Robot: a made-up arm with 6 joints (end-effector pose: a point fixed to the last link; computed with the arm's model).
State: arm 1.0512 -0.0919 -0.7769 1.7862 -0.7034 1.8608
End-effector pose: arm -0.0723 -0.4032 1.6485 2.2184 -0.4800 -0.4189
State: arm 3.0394 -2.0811 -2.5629 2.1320 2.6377 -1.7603
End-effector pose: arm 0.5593 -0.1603 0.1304 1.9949 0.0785 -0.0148
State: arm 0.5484 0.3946 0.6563 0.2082 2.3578 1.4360
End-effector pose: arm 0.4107 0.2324 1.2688 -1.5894 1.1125 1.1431
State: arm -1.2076 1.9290 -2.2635 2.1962 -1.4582 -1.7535
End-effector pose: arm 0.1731 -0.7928 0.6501 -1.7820 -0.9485 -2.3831
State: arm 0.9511 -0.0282 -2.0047 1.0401 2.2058 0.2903
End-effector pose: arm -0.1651 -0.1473 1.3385 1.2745 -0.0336 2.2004
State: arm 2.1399 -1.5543 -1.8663 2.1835 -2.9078 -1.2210
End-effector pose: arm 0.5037 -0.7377 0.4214 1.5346 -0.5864 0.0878
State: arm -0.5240 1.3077 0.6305 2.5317 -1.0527 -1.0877
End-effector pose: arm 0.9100 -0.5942 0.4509 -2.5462 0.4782 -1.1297
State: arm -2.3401 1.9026 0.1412 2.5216 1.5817 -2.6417
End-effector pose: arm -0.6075 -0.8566 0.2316 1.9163 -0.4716 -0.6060
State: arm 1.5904 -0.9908 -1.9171 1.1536 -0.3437 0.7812
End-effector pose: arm 0.0610 -0.7953 0.5473 -2.5294 0.8109 0.8339
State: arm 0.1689 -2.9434 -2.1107 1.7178 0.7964 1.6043
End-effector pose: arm 0.1861 0.1115 -0.0721 -0.3088 -0.2997 0.3211
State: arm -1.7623 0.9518 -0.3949 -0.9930 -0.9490 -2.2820
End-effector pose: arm -0.0495 -0.7622 1.4099 -1.6621 -1.4707 -0.4370
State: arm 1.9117 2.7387 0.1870 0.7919 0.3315 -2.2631
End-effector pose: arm -0.0817 0.2538 -0.6183 -2.3921 0.8273 -1.6290
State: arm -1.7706 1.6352 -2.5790 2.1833 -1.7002 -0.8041
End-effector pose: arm -0.2464 -0.6024 0.8200 -0.1842 -0.2743 2.7484
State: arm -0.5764 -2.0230 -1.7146 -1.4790 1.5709 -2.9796
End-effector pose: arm -0.5229 0.1257 -0.0012 -2.8937 -0.4190 -1.7469
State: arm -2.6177 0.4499 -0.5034 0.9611 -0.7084 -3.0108
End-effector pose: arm -0.3243 -0.0520 1.6697 2.2097 -0.7602 2.3944
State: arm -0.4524 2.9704 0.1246 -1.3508 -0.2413 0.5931
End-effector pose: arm 0.1378 -0.0762 -0.6738 -2.3678 0.7660 1.5814
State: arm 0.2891 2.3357 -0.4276 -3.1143 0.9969 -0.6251
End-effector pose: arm 0.8627 0.2739 0.0334 -0.3917 -0.8164 -0.6233
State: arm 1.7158 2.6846 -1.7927 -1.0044 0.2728 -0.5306
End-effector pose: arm -0.0102 0.6501 0.1234 1.3084 0.1291 1.6042
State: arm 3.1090 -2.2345 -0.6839 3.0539 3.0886 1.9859
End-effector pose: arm 0.6770 -0.0677 -0.0253 1.2728 -0.6654 -2.7380
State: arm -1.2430 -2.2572 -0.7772 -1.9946 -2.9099 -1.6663
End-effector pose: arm -0.0965 0.5861 -0.0587 1.2124 -0.7164 0.6416
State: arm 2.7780 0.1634 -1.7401 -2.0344 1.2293 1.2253
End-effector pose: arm 0.2326 0.0183 1.2628 -1.0847 0.0966 0.2409
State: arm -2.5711 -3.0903 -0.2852 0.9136 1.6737 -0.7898
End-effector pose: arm 0.1659 -0.0198 -0.4696 -1.2945 -0.4691 -0.7721
